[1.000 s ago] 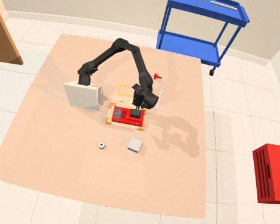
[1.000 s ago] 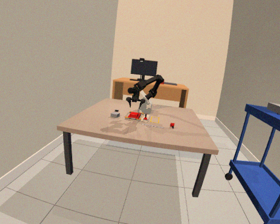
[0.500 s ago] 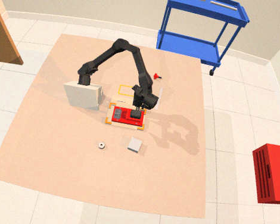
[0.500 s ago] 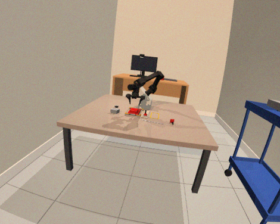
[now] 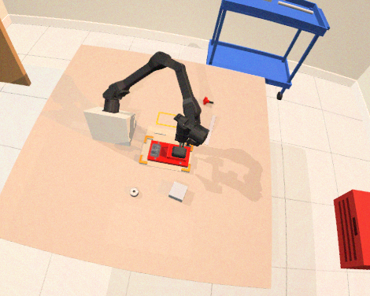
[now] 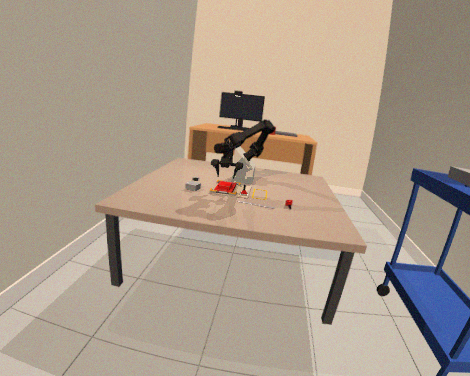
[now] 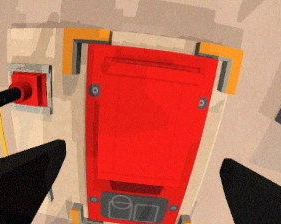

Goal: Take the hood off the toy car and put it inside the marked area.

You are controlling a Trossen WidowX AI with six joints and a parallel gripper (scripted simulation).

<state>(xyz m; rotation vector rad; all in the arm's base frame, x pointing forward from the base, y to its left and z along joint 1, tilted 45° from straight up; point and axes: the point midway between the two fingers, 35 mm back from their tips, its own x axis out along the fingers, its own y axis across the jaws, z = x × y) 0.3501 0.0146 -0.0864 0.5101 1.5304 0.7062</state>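
My gripper tip is 5 cm above the red hood. The rest, counted from my gripper tip: round ring 15 cm behind, 24 cm to the right, 8 cm below; white strip 13 cm ahead, 22 cm to the left, 9 cm below.
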